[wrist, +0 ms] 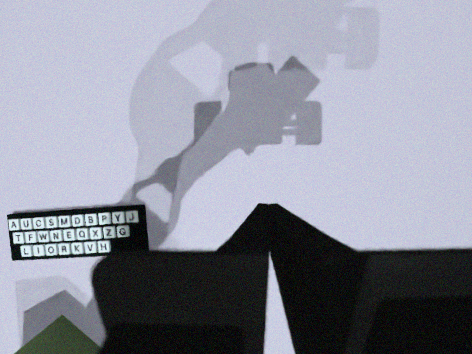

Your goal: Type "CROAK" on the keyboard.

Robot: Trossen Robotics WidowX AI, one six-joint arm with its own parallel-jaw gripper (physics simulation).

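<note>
A black keyboard with white letter keys lies at the lower left of the wrist view, slightly tilted. Its top row reads A U C S M D B P Y J, its middle row T F W N E Q X Z G, its bottom row L I O R K V H. The C key, R key, O key, A key and K key are all visible. My gripper is shut with its fingertips together and empty. In the view, its tips are right of the keyboard and apart from it.
A green object with a pointed top shows at the lower left edge, below the keyboard. The pale table top spreads around, with grey shadows of the arm across its upper middle.
</note>
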